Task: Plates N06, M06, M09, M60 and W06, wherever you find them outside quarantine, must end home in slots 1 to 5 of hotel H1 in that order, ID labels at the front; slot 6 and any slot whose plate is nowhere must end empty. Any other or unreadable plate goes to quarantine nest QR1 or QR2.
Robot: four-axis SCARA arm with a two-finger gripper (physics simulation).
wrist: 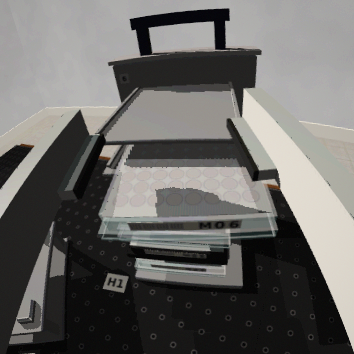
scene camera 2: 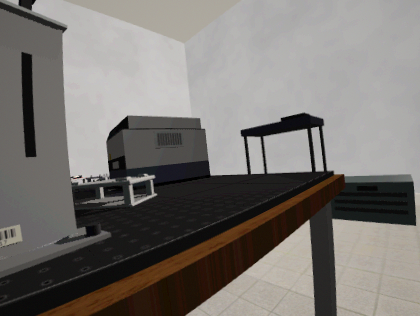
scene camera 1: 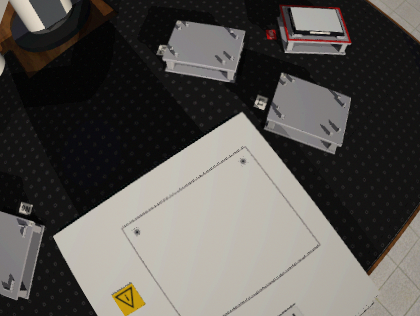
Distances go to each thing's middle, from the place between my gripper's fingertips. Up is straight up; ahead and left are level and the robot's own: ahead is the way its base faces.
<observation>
My gripper is now 5 cm to the left of the hotel shelf [wrist: 193, 112], 2 cm short of it and 2 cm above it.
</observation>
